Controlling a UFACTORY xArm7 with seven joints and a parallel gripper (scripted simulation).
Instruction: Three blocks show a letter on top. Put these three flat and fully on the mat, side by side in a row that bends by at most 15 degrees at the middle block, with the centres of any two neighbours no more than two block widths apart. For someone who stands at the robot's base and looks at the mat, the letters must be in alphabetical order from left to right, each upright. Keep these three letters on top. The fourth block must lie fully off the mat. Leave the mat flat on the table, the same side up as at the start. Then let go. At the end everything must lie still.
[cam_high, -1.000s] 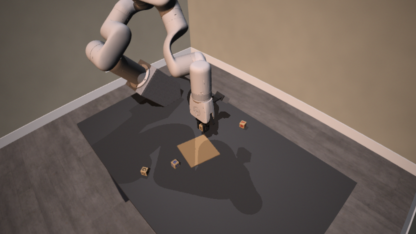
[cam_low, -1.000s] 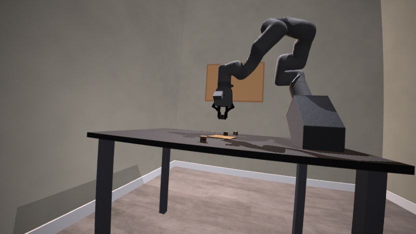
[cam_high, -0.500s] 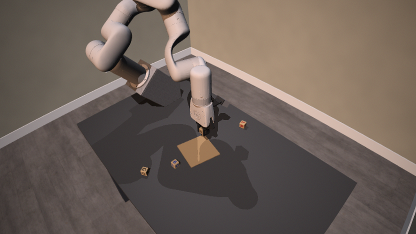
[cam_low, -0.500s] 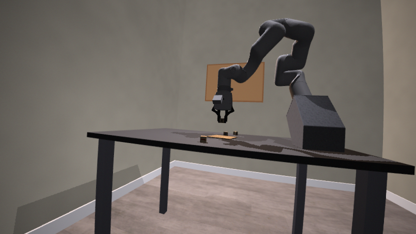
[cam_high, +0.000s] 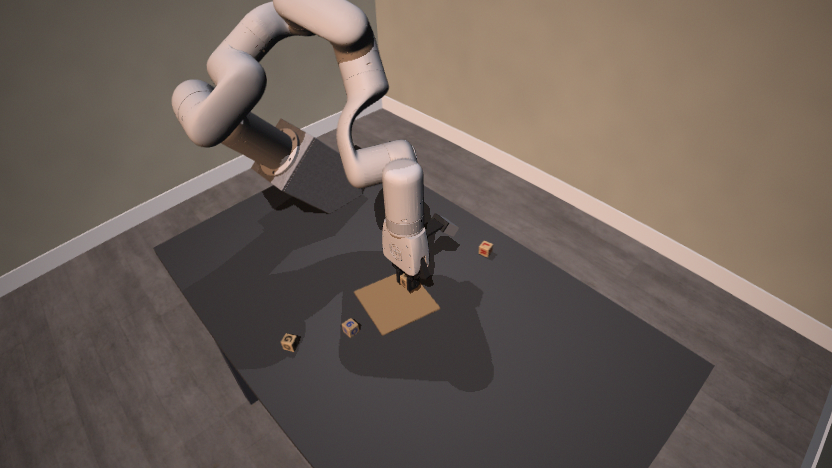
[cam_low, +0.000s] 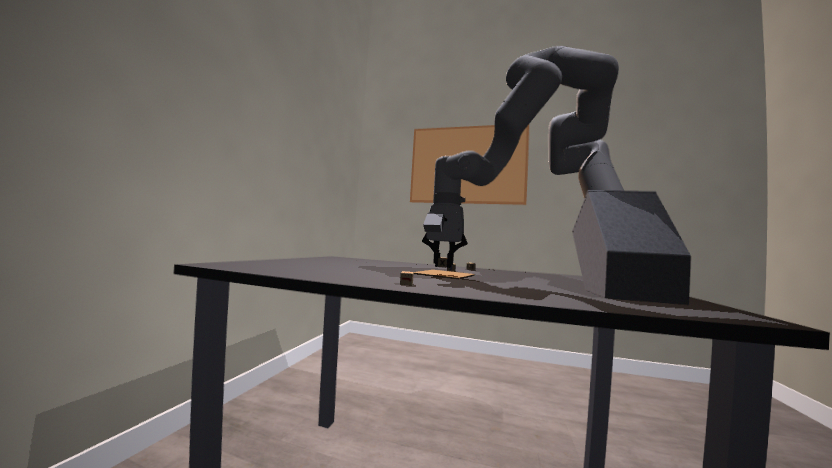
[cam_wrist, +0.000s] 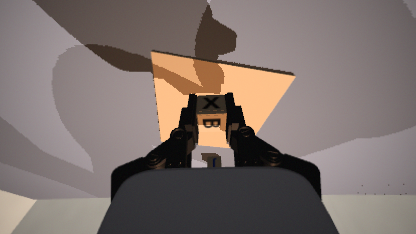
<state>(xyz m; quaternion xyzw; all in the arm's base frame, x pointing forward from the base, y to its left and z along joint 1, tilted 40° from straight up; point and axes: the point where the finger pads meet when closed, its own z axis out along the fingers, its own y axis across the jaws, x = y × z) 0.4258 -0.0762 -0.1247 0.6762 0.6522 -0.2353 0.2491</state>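
Now: the tan mat 40 mm to the right of my hand and 40 mm below it.
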